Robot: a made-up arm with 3 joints.
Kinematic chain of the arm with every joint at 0, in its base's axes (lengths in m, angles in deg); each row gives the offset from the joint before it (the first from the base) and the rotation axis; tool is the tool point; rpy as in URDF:
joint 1: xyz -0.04 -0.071 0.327 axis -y
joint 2: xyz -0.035 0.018 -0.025 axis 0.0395 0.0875 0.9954
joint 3: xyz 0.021 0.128 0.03 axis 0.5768 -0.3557 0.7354
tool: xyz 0.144 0.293 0.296 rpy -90 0 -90
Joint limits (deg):
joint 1: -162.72..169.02
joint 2: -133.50..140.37
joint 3: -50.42..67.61
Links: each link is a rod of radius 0.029 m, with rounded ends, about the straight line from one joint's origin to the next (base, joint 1, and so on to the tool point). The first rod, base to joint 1, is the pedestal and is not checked.
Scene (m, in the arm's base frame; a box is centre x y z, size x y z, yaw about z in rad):
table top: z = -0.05
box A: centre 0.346 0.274 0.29 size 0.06 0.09 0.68 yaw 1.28
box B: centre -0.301 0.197 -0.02 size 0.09 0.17 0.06 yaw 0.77
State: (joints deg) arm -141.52 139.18 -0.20
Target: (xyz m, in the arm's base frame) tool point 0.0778 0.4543 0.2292
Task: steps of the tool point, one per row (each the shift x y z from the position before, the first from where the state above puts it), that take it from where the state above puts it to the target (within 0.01 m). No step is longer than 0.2 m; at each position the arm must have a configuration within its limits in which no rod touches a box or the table.
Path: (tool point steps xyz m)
1: 0.0155 0.0934 0.1613
2: -0.0427 0.1059 0.1422
3: -0.0877 0.1111 0.1017
4: -0.1115 0.1084 0.0477
5: -0.0509 0.1054 -0.0538
6: -0.0483 0.0841 -0.0851
7: -0.0415 0.0554 -0.1096
8: -0.0319 0.0214 -0.1247
9: -0.0207 -0.0152 -0.1292

